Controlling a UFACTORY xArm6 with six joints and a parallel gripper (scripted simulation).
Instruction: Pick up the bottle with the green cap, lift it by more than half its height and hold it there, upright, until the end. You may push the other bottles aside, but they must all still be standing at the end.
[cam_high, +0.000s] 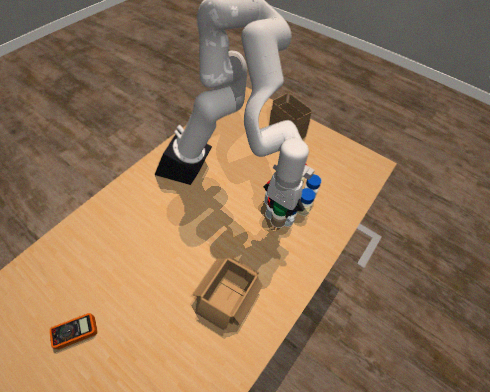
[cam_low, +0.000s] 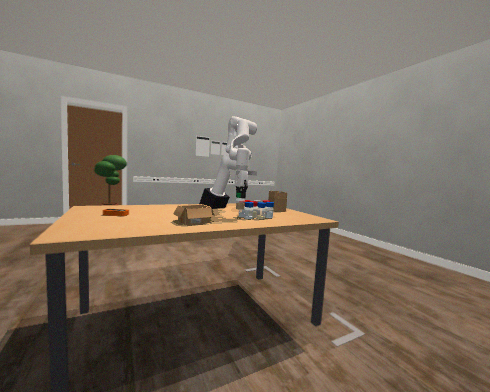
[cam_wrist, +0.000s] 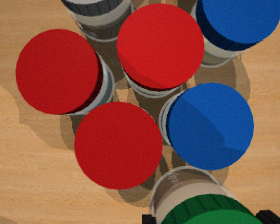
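Right now my hand is 60 mm to the right of the blue-capped bottle and 100 mm above it. Round my hand: orange multimeter: 170 mm behind, 720 mm to the right, 140 mm below; then brown box: 320 mm behind, 430 mm to the left, 90 mm below; then red-capped bottle: 50 mm behind, 40 mm to the left, 100 mm below.
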